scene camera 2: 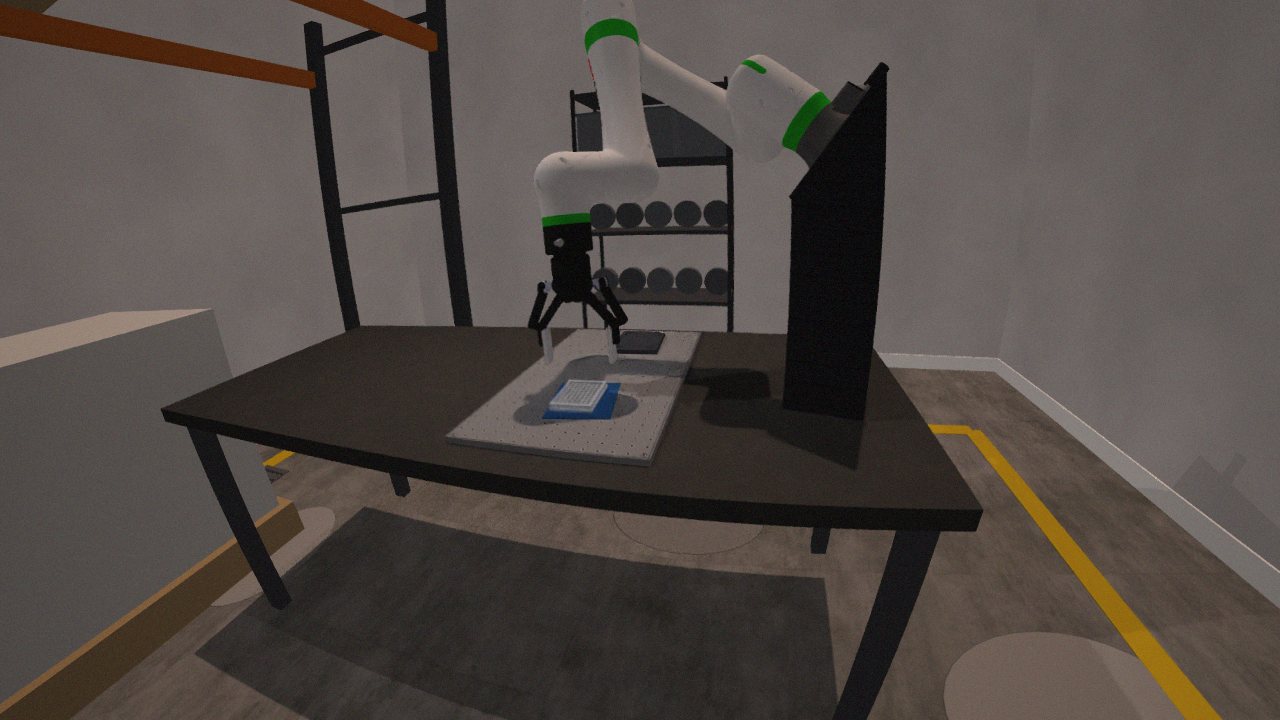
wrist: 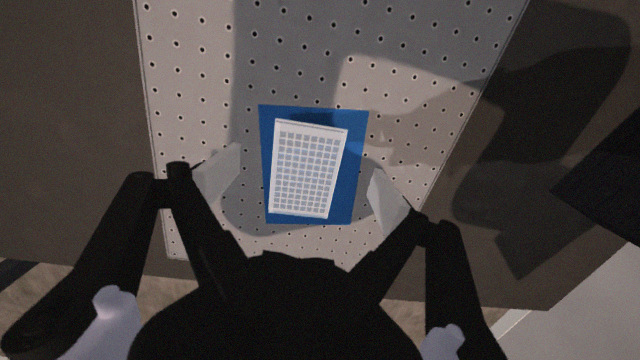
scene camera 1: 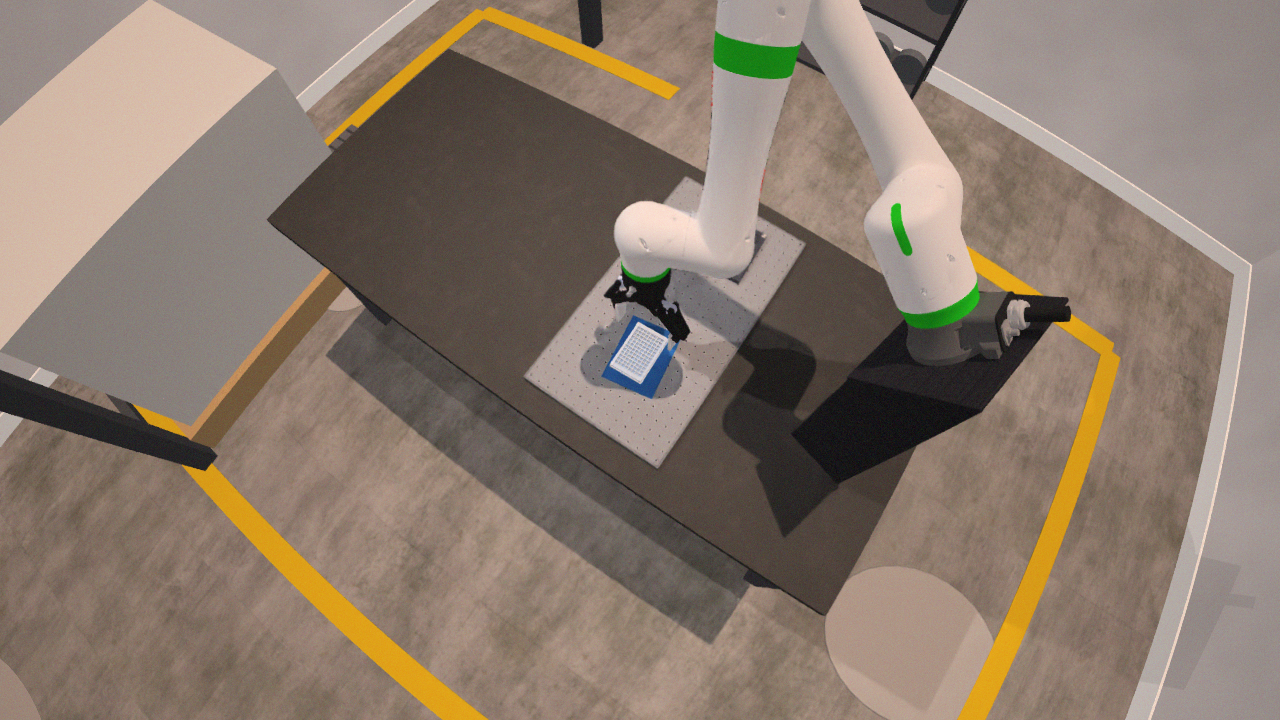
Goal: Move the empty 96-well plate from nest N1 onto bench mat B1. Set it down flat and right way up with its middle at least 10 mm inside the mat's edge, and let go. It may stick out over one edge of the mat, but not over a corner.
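Places are measured from the arm's base along level axes (x ahead, y right, z down), in centimetres.
Pixels of known places: gripper, fingertip midpoint: (scene camera 2: 581,362) (wrist: 307,170) (scene camera 1: 646,330); arm's base, link origin: (scene camera 2: 839,146) (scene camera 1: 952,336).
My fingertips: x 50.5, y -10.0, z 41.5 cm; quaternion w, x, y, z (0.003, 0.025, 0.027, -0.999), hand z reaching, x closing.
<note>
For each thing: its top centre in the pictures, then the offset to it from my fingertips. Level surfaces: height alone.
- white 96-well plate, top centre: (wrist: 304,176) (scene camera 2: 579,391) (scene camera 1: 639,351) dx -0.2, dy -3.3, dz +5.1 cm
- blue bench mat, surface height: dz +6.5 cm
- dark flat holder, top centre: (scene camera 1: 732,246) (scene camera 2: 638,338) dx -4.9, dy +33.4, dz +5.2 cm
- light perforated board, surface height: dz +6.7 cm
- dark table, surface height: dz +8.0 cm
The white 96-well plate (scene camera 1: 640,351) (scene camera 2: 578,395) (wrist: 307,172) lies flat, wells up, on the blue bench mat (scene camera 1: 662,368) (scene camera 2: 601,409) (wrist: 348,175). It is slightly turned against the mat and looks to be within its edges, with a wider blue strip on its right in the wrist view. My gripper (scene camera 1: 645,325) (scene camera 2: 580,358) (wrist: 307,170) is open and empty. It points down above the plate, with one pale finger pad out to each side and apart from the plate. A dark flat holder (scene camera 2: 640,342), likely nest N1, shows no plate on it.
The mat lies on a light perforated board (scene camera 1: 648,438) (scene camera 2: 563,445) (wrist: 190,100) on the dark table (scene camera 1: 429,170) (scene camera 2: 375,385). The black arm pedestal (scene camera 1: 895,429) (scene camera 2: 832,295) stands to the right. A large pale box (scene camera 1: 152,223) (scene camera 2: 107,465) stands left of the table.
</note>
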